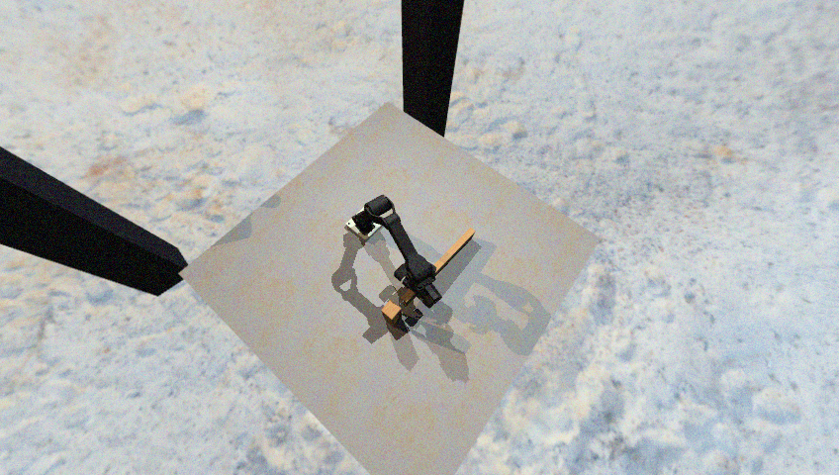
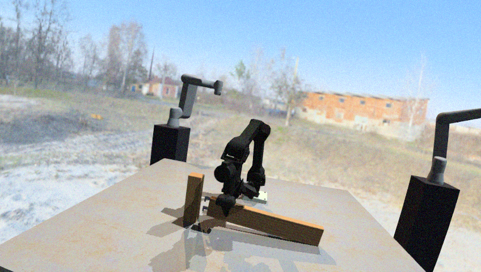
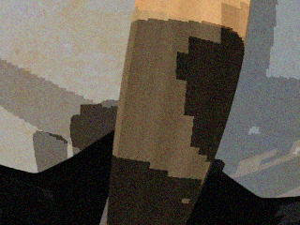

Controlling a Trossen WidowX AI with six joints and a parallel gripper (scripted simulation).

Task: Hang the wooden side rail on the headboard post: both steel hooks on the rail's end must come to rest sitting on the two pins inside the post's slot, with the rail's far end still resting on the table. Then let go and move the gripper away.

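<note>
Now: gripper tip 2 cm short of the headboard post, 13 cm to the left of it and 4 cm below it.
</note>
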